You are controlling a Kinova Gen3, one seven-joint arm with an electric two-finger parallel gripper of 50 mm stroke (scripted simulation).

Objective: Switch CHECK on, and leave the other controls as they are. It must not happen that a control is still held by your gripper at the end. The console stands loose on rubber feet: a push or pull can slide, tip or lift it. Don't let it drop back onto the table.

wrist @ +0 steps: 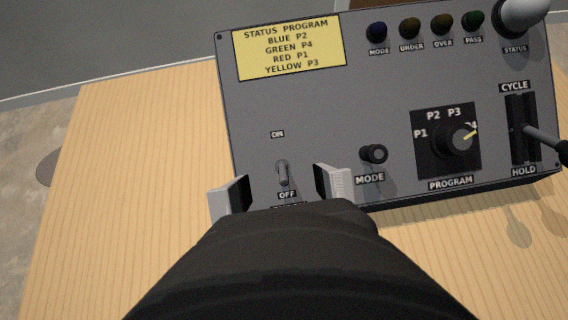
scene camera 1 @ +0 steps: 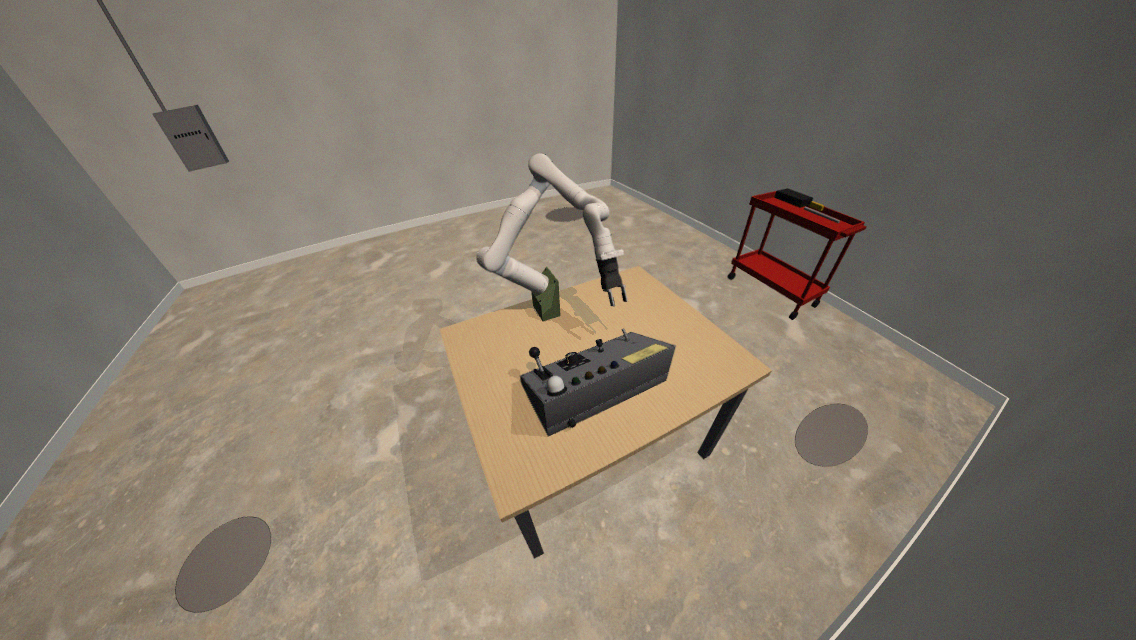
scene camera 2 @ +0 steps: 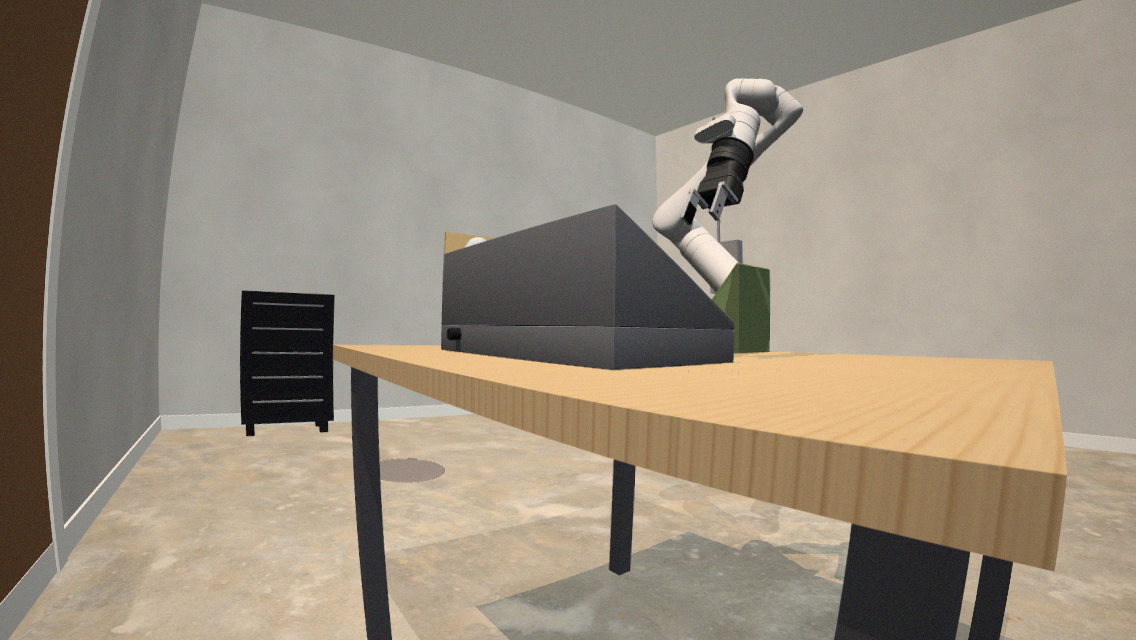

I see my gripper [scene camera 2: 699, 219] and a dark grey console [scene camera 2: 594, 290].
The dark grey console also shows in the wrist view [wrist: 315, 89] and in scene camera 1 [scene camera 1: 589, 382]. My gripper also shows in the wrist view [wrist: 282, 183] and in scene camera 1 [scene camera 1: 619, 303].
